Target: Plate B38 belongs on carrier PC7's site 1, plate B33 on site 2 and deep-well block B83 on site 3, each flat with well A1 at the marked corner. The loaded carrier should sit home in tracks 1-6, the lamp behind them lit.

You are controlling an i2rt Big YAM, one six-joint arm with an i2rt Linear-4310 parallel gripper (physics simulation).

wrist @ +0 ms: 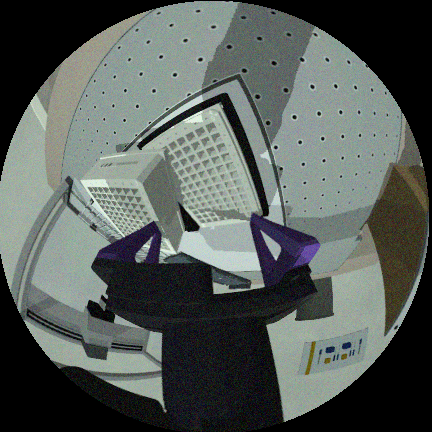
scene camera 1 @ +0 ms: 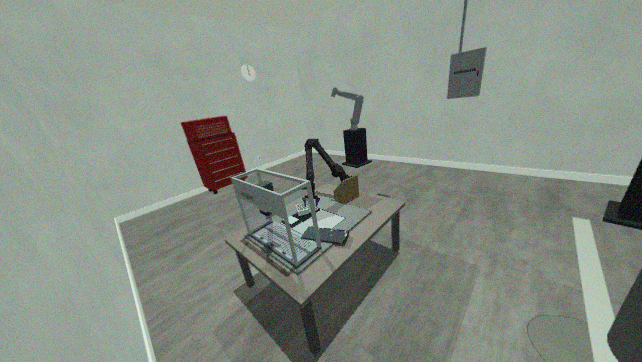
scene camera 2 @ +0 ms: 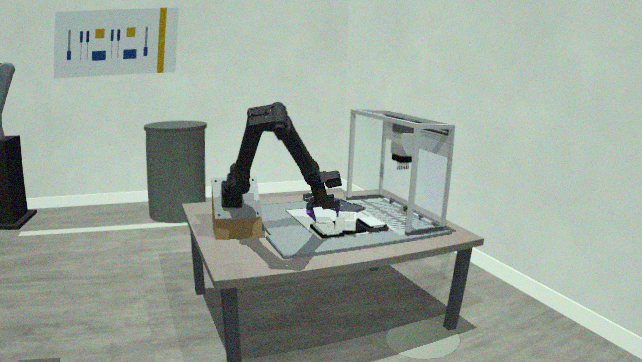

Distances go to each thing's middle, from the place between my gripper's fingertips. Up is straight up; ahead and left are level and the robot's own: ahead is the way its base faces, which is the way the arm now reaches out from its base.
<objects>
My hand is 35 cm to the right of the dark carrier plate (wrist: pixel 220 276), 13 cm short of it and 3 cm above it. Also, from my hand: pipetting head (wrist: pixel 97 326) 42 cm ahead, 29 cm above, 17 cm to the left; clear enclosure (scene camera 2: pixel 434 148) 39 cm ahead, 19 cm above, 17 cm to the left.
</objects>
